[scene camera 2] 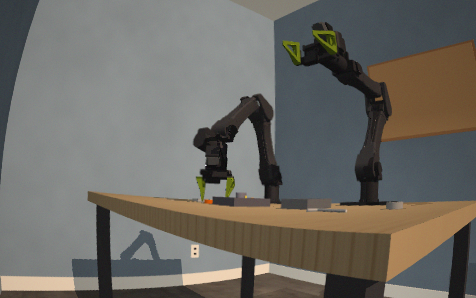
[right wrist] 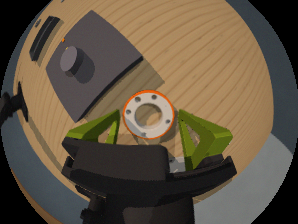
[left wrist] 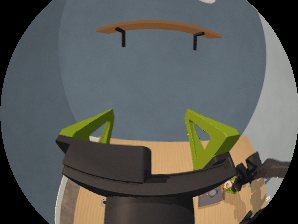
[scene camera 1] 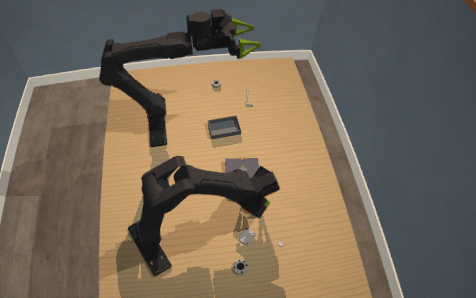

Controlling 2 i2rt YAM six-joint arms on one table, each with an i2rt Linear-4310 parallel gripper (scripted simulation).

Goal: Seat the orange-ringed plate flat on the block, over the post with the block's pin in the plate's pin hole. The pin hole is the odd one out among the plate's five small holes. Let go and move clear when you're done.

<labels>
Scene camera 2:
left gripper: 297, 37
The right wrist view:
right gripper: 148, 113
grey block: 94, 55
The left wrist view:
left gripper: 149, 113
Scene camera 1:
left gripper: 257, 36
</labels>
